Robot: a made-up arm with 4 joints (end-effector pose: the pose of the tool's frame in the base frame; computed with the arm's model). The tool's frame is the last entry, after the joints. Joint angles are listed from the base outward.
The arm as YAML. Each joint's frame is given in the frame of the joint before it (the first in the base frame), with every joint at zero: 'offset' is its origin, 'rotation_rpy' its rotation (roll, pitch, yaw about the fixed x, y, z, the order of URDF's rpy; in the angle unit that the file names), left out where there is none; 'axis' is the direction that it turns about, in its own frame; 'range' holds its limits. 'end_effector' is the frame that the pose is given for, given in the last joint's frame.
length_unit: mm
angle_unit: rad
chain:
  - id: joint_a
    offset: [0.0, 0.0, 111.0]
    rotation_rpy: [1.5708, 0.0, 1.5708]
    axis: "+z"
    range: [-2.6, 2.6]
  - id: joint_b
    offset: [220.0, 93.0, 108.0]
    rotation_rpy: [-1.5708, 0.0, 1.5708]
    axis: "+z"
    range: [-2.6, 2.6]
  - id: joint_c
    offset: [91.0, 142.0, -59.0]
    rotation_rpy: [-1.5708, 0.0, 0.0]
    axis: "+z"
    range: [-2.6, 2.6]
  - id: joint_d
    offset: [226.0, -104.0, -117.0]
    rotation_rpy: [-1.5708, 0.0, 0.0]
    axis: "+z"
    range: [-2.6, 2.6]
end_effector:
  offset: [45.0, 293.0, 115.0]
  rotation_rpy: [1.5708, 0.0, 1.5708]
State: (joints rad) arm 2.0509 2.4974 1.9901 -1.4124
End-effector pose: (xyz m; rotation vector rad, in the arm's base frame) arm 0.2057 -0.5107 0.6925 -1.3182 0.2612 -1.5812
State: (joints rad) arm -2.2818 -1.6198 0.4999 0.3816
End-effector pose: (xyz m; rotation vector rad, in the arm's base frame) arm 0.3198 -0.3754 -0.0470 -1.7192 1.4460 -2.0952
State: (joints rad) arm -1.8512 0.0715 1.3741 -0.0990
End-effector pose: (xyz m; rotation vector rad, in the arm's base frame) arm 0.3595 0.0812 -0.5109 3.0479 0.0997 -0.1768
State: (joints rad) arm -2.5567 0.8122 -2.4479 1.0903
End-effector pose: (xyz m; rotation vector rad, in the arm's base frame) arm 0.1330 -0.0799 -0.2735 -0.3792 1.7171 0.4038
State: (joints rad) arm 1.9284 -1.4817 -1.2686 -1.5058
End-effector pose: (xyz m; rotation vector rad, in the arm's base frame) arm 0.3591 -0.0806 -0.1491 1.7225 1.2020 -0.8636
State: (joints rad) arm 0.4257 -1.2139 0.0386 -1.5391
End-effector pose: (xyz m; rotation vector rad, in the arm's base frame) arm 0.6588 0.1324 0.5698 0.4144 -0.3282 -0.0317
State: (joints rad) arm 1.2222 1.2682 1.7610 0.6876
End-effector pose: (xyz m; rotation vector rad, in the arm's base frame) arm 0.1135 -0.1926 0.5538 -0.0061 0.4761 -1.3747
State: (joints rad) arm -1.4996 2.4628 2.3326 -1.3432
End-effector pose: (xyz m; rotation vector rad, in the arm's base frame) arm 0.2840 0.3523 -0.5144 1.1076 1.3883 0.2380
